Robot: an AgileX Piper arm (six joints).
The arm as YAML. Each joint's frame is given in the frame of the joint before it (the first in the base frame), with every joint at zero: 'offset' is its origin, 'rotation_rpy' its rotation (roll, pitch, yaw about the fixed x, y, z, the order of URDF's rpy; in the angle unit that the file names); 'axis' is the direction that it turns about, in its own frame. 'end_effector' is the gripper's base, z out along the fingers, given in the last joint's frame.
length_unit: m
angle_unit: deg
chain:
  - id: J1
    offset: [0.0, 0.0, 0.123]
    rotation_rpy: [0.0, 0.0, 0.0]
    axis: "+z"
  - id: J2
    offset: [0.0, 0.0, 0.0]
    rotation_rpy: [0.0, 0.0, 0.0]
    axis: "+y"
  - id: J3
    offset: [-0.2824, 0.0, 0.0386]
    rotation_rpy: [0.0, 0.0, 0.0]
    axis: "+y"
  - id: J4
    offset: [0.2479, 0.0, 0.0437]
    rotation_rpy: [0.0, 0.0, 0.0]
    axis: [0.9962, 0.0, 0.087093]
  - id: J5
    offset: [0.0, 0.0, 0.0]
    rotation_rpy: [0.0, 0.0, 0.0]
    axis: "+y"
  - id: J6
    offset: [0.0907, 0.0, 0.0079]
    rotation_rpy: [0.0, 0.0, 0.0]
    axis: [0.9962, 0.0, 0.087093]
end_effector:
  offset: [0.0, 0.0, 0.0]
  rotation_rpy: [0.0, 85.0, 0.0]
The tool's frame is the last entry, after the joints.
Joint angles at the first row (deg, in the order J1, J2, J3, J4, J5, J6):
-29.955 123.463 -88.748 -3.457 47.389 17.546
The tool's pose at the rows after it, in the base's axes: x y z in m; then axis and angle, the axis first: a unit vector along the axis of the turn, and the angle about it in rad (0 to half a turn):
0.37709, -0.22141, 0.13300, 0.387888, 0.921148, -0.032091, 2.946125
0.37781, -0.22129, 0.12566, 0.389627, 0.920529, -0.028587, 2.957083
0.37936, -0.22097, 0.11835, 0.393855, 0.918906, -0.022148, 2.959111
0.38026, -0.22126, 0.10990, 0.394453, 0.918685, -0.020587, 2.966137
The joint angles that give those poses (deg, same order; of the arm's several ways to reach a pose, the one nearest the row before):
-29.954 124.824 -88.750 -3.036 47.390 17.546
-29.955 125.794 -88.749 -2.648 47.088 17.546
-29.955 126.775 -88.748 -1.764 46.303 17.545
-29.955 127.902 -88.746 -1.615 45.595 17.546

